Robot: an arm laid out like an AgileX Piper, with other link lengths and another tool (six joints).
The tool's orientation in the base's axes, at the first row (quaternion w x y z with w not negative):
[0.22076, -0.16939, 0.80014, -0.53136]
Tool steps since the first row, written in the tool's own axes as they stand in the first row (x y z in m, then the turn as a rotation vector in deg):
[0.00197, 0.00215, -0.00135, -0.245, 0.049, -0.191]
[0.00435, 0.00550, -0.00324, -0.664, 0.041, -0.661]
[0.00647, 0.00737, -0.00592, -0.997, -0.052, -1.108]
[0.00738, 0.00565, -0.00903, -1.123, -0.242, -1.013]
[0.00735, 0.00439, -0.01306, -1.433, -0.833, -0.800]
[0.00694, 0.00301, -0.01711, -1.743, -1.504, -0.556]
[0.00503, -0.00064, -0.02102, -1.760, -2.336, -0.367]
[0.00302, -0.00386, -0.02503, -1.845, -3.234, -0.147]
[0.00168, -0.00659, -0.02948, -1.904, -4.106, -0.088]
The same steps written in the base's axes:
[-0.00246, 0.00086, -0.00187, 0.103, 0.291, 0.062]
[-0.00560, 0.00239, -0.00475, 0.207, 0.864, 0.300]
[-0.00889, 0.00410, -0.00594, 0.254, 1.344, 0.595]
[-0.01126, 0.00541, -0.00345, 0.418, 1.262, 0.761]
[-0.01334, 0.00807, -0.00092, 0.815, 1.030, 1.289]
[-0.01510, 0.01090, 0.00179, 1.231, 0.744, 1.881]
[-0.01544, 0.01352, 0.00682, 1.377, 0.292, 2.590]
[-0.01576, 0.01643, 0.01150, 1.599, -0.175, 3.361]
[-0.01690, 0.01952, 0.01576, 1.712, -0.521, 4.158]

